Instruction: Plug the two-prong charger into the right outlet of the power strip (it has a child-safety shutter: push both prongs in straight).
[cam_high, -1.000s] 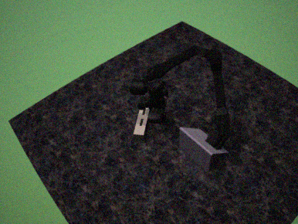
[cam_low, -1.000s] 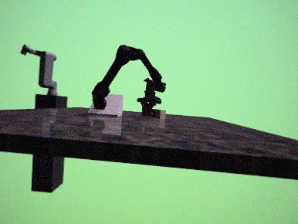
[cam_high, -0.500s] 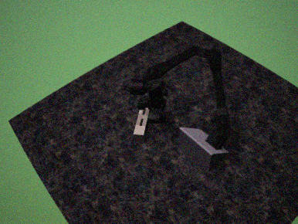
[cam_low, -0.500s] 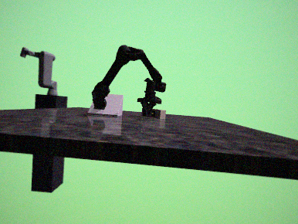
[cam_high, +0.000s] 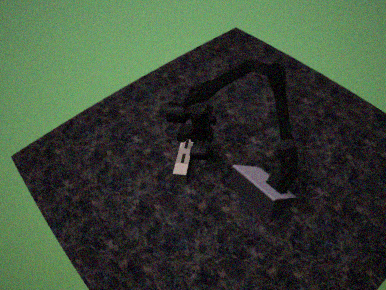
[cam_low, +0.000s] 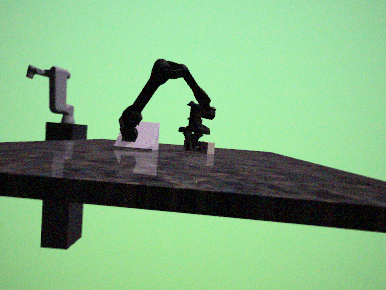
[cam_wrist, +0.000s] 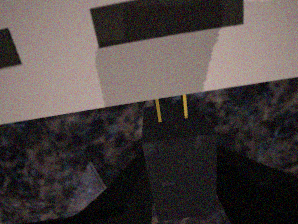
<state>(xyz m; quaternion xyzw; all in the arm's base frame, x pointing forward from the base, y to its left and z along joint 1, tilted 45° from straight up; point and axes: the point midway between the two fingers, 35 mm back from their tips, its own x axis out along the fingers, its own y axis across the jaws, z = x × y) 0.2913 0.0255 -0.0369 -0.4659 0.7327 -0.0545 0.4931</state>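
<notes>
Right now the dark charger is 10 mm ahead of my gripper tip, 10 mm to the left of it and 10 mm above it.
</notes>
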